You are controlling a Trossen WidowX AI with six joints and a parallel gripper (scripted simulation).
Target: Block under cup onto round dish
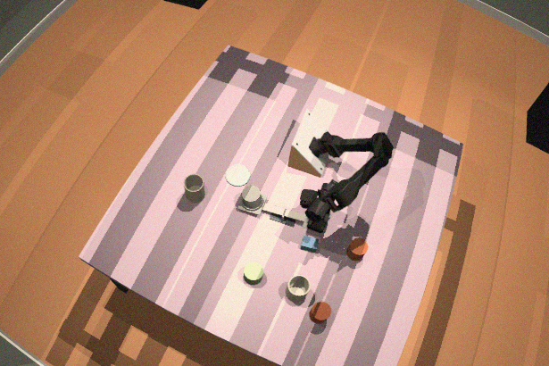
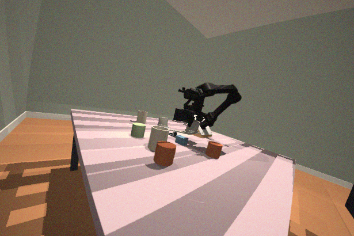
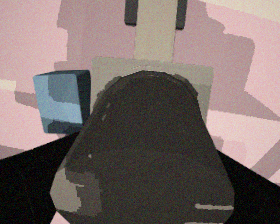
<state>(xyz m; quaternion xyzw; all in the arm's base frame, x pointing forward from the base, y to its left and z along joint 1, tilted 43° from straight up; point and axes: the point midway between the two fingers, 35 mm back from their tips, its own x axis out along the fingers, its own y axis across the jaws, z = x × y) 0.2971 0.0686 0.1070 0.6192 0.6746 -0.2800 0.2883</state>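
The grey block is 2 cm below my gripper tip. The rest, counted from my gripper tip: blue block 8 cm below, 8 cm ahead, 1 cm to the left; green cylinder 27 cm ahead, 13 cm to the right, 6 cm below; pale blue round dish 37 cm to the right, 10 cm below, 8 cm behind.
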